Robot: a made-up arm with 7 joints.
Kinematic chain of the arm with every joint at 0, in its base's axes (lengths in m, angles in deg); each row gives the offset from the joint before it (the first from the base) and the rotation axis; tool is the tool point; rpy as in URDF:
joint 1: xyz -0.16 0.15 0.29 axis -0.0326 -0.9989 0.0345
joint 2: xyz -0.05 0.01 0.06 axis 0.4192 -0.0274 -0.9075
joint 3: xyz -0.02 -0.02 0 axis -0.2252 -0.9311 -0.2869
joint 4: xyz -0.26 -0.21 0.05 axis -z
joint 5: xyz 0 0.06 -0.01 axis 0.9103 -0.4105 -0.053
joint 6: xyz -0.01 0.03 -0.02 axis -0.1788 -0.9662 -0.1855
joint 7: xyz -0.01 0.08 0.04 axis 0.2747 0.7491 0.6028
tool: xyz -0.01 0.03 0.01 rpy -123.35 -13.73 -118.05
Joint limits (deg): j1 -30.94..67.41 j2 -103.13..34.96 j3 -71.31..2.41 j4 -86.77..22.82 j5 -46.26..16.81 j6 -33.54..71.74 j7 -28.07..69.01
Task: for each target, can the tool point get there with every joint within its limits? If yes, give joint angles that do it. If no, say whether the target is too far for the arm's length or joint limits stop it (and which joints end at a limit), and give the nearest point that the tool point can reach.
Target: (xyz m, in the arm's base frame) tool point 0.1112 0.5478 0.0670
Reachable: no: joint limits stop it (at a limit: joint 1, joint 2, joint 3, joint 4, joint 5, joint 6) | nearest point -0.2623 0.2504 -0.0005 | short by 0.482 m
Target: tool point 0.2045 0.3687 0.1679
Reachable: no: joint limits stop it (at a limit: joint 1, joint 3, joint 4, joint 5, joint 6, joint 7) | nearest point 0.0238 0.2578 0.5012 | short by 0.395 m
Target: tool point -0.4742 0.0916 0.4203
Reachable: yes | joints 18.27 7.44 -38.44 13.87 -14.44 15.54 10.99
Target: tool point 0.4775 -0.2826 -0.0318
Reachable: no: too far | nearest point 0.2053 -0.2029 0.4370 | short by 0.548 m
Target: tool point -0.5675 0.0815 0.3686
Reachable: yes | joints 20.56 -0.58 -15.64 -12.82 -0.04 -22.45 -6.60
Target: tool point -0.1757 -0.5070 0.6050
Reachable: no: too far | nearest point -0.1729 -0.3564 0.5692 | short by 0.155 m
